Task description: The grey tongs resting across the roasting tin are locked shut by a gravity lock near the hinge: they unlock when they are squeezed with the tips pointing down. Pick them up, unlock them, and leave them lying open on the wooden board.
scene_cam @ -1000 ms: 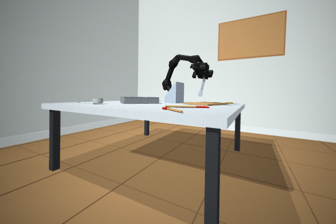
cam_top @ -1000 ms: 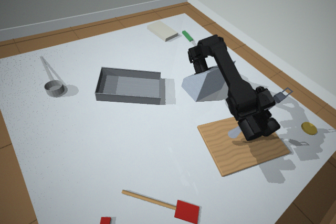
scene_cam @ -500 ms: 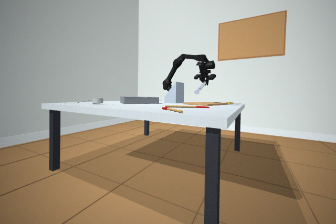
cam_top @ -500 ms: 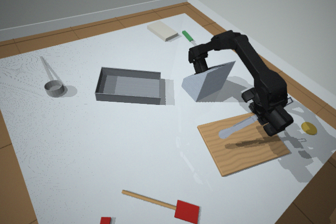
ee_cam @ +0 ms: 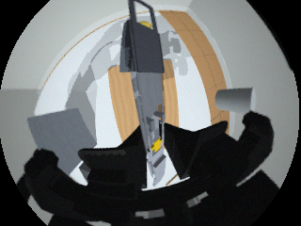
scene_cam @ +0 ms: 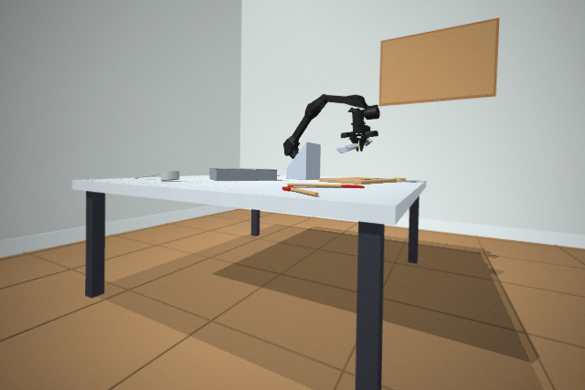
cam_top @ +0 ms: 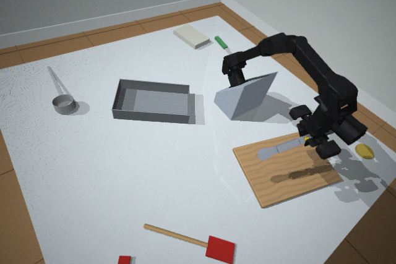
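Now: the wooden board 15 cm below my gripper tip. Also, from my gripper tip: grey roasting tin: 24 cm ahead, 54 cm to the right, 13 cm below; then red-bladed spatula: 45 cm ahead, 2 cm to the right, 15 cm below; then yellow disc: 34 cm behind, 18 cm to the left, 15 cm below.
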